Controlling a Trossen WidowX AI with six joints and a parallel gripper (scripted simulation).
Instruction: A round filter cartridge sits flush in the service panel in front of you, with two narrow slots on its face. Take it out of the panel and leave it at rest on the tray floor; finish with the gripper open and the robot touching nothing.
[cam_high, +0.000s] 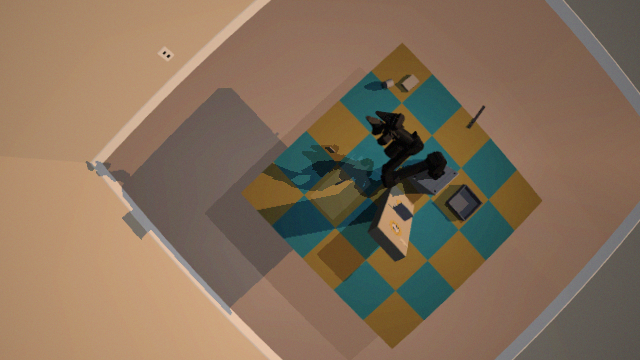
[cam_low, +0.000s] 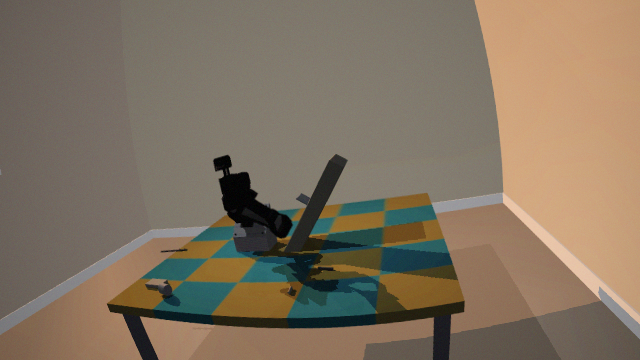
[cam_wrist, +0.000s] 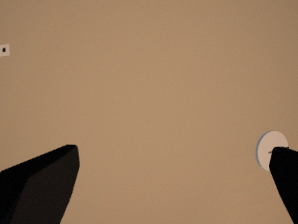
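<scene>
Now: gripper tip 190 mm short of the round filter cartridge, 470 mm to the right of it and 120 mm above it. The rest, counted from my gripper tip: tan block: 440 mm behind, 50 mm to the right, 380 mm below; then grey tray: 270 mm behind, 700 mm to the left, 380 mm below.
</scene>
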